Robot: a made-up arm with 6 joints.
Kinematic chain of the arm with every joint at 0, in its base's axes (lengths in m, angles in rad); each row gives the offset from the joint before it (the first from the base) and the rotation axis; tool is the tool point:
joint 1: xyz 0 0 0.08 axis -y
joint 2: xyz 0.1 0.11 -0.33 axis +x
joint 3: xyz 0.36 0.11 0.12 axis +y
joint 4: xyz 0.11 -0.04 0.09 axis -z
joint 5: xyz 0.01 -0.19 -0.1 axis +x
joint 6: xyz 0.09 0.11 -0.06 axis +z
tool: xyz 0 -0.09 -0.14
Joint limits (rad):
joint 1: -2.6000..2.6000
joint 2: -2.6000..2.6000
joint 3: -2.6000..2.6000
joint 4: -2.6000..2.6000
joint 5: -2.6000..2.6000
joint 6: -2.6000..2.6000
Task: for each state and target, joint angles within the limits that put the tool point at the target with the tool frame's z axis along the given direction. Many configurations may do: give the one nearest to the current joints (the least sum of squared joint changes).
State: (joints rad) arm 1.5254 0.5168 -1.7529 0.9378 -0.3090 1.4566
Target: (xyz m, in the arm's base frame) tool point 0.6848 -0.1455 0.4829 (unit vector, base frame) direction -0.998 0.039 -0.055
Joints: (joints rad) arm 0.9425 0.5528 -1.2278 0.7246 -0.6282 1.7215
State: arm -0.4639 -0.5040 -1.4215 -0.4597 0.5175 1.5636
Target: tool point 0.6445 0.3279 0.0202 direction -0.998 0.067 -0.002
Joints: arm -0.2414 -0.3691 -1.7047 -0.4332 -0.1652 1.6155
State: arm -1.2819 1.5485 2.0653 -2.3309 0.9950 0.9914
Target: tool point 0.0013 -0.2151 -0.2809 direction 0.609 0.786 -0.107
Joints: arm -1.0426 1.9331 2.5553 -2.3448 0.2351 0.9610
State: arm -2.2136 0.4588 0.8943 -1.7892 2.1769 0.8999
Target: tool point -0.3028 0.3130 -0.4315 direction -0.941 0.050 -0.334
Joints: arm -1.6556 0.2935 1.1381 -1.3538 1.5674 0.5402
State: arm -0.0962 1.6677 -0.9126 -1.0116 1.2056 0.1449
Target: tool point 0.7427 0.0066 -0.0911 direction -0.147 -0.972 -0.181
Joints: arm 0.0257 1.3794 -0.6548 -0.8871 0.6044 0.1099
